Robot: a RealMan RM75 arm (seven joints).
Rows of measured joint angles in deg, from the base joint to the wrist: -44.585 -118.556 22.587 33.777 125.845 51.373 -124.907; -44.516 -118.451 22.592 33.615 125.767 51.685 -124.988; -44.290 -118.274 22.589 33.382 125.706 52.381 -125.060; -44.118 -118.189 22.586 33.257 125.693 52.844 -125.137; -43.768 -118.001 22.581 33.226 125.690 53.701 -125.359; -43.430 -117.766 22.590 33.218 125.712 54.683 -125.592; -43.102 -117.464 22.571 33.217 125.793 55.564 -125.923; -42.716 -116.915 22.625 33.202 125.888 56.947 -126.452; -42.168 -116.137 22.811 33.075 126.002 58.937 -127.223; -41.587 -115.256 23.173 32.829 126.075 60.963 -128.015
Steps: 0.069 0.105 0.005 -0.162 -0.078 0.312 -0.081; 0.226 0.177 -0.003 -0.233 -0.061 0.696 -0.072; 0.172 0.085 -0.003 -0.125 -0.013 0.463 -0.077; 0.350 0.188 -0.005 -0.031 -0.003 0.857 -0.222; 0.338 0.235 0.009 -0.008 0.022 0.982 -0.233; 0.328 0.302 -0.019 -0.001 0.081 0.881 -0.331; 0.386 0.549 0.054 -0.015 0.095 1.383 -0.529; 0.548 0.778 0.186 -0.127 0.114 1.990 -0.771; 0.581 0.881 0.362 -0.246 0.073 2.026 -0.792
